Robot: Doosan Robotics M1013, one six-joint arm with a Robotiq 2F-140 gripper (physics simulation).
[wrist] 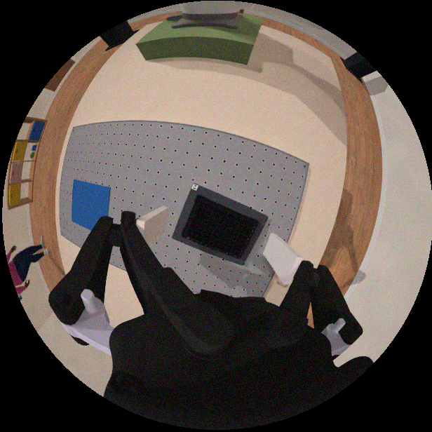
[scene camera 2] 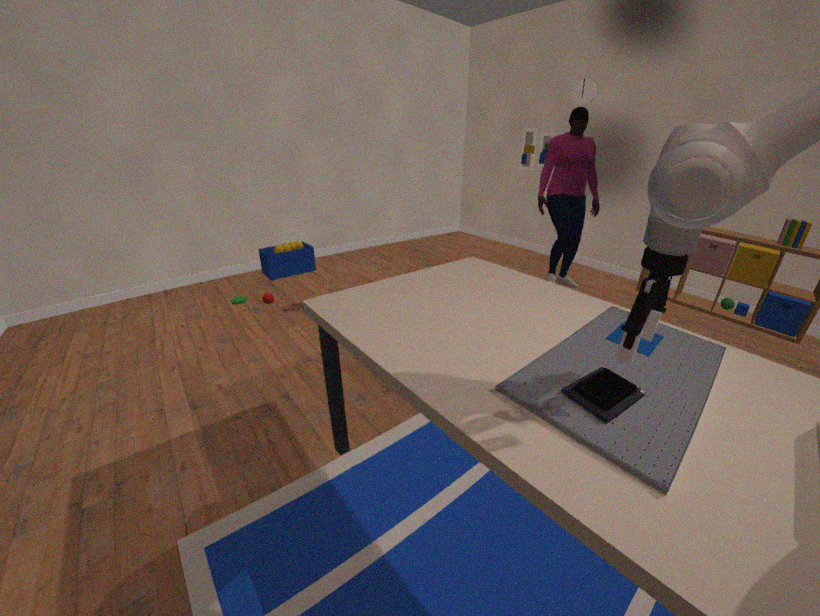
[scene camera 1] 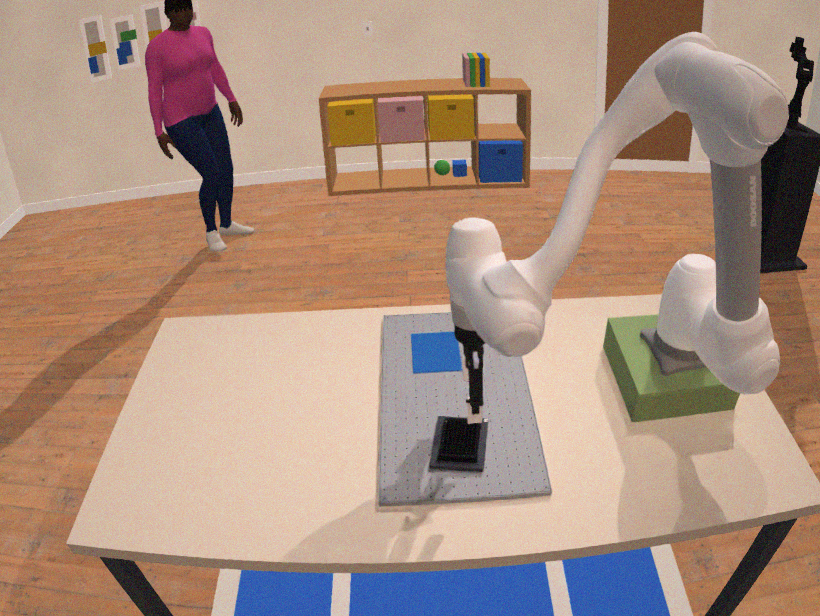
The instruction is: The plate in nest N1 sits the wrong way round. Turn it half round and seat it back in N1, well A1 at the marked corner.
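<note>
The black plate (scene camera 1: 460, 440) (scene camera 2: 605, 385) (wrist: 220, 227) lies flat inside the dark grey nest (scene camera 1: 457, 466) (scene camera 2: 587, 403) (wrist: 186, 212) on the pegboard. A small white label (wrist: 195, 187) marks one nest corner in the wrist view. The plate's well A1 cannot be made out. My gripper (scene camera 1: 470, 392) (scene camera 2: 639, 339) (wrist: 218, 232) is open and empty above the pegboard near the nest. In the wrist view its pale fingertips appear on either side of the nest. In scene camera 1, its near fingertip overlaps the nest's far edge.
The grey perforated pegboard (scene camera 1: 404, 477) (scene camera 2: 662, 457) (wrist: 150, 145) lies on the pale table (scene camera 1: 265, 411) (scene camera 2: 457, 311) (wrist: 200, 90). A blue square (scene camera 1: 434, 352) (wrist: 90, 202) lies on it. The arm's green base block (scene camera 1: 629, 371) (wrist: 197, 47) stands at the right in scene camera 1. A person (scene camera 1: 188, 99) (scene camera 2: 568, 172) stands beyond the table.
</note>
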